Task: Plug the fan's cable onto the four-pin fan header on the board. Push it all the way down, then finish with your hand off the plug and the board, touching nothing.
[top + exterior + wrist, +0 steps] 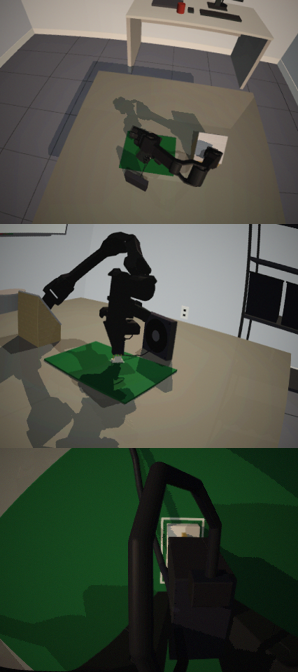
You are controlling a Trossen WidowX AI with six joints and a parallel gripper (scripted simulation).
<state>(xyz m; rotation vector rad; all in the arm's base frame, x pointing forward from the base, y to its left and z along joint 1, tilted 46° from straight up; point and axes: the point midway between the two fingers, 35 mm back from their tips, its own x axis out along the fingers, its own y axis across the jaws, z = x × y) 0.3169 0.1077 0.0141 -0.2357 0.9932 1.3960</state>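
My gripper tip is now 10 mm to the right of the black plug and 10 mm below it. Also, from my gripper tip: black fan (150 mm to the left, 20 mm ahead, 20 mm above); then green board (50 mm below, 40 mm to the right, 10 mm ahead).
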